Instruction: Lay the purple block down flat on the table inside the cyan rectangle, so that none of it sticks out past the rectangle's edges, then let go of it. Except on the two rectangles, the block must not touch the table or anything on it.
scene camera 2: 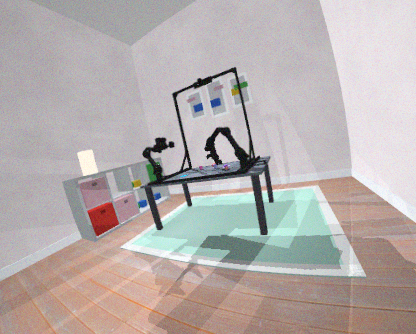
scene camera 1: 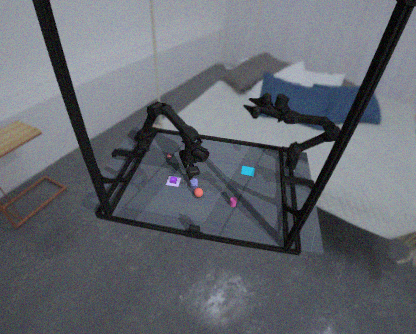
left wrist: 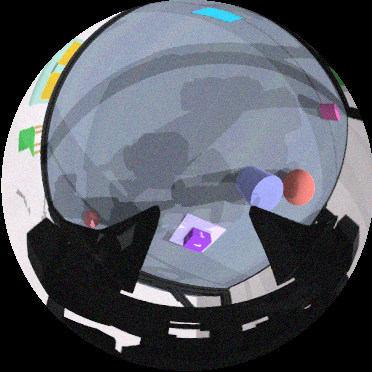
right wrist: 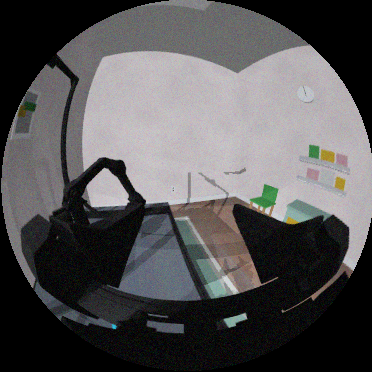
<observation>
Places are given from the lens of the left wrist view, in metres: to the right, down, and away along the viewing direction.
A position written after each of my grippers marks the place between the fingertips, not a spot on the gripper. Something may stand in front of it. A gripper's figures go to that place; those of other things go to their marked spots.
my left gripper (left wrist: 206, 210): 0.02, 0.02, 0.10
orange-red ball (left wrist: 298, 186): 0.13, 0.00, 0.09
lavender cylinder (left wrist: 258, 187): 0.07, 0.00, 0.09
pale lilac rectangle (left wrist: 189, 220): 0.00, 0.05, 0.15
The marked spots on the pale lilac rectangle and the lavender cylinder are 0.10 m apart.
</observation>
